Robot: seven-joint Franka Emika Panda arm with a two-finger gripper.
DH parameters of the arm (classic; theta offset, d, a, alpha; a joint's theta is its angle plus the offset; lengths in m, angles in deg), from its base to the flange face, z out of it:
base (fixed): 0 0 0 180
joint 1: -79.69 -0.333 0 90
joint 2: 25.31 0 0 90
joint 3: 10.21 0.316 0.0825 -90
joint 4: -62.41 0 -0.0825 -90
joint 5: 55.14 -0.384 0 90
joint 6: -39.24 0 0.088 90
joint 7: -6.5 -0.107 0 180
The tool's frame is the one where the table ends.
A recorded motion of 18 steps. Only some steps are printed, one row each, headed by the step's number.
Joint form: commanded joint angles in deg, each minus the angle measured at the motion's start. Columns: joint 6, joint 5, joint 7, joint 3, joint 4, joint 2, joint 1.
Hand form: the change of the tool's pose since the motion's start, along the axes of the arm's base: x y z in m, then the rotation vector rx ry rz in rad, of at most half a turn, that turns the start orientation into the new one. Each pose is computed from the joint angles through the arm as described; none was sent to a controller.
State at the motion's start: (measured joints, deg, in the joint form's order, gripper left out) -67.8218 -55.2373 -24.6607 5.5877 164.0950 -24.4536 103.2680
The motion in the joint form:
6: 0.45 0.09 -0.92 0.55 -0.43 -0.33 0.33
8: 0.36 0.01 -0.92 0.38 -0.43 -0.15 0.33
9: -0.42 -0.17 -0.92 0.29 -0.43 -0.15 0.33
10: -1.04 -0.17 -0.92 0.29 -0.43 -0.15 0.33
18: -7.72 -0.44 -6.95 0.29 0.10 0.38 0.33
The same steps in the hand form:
6: -0.0009 0.0025 0.0061 -0.0024 -0.0049 -0.0118
8: -0.0003 0.0007 0.0045 0.0000 -0.0037 -0.0151
9: 0.0009 -0.0002 0.0059 0.0013 -0.0176 -0.0174
10: 0.0020 -0.0003 0.0069 -0.0001 -0.0283 -0.0175
18: 0.0136 -0.0023 0.0092 0.0092 -0.1277 -0.1239

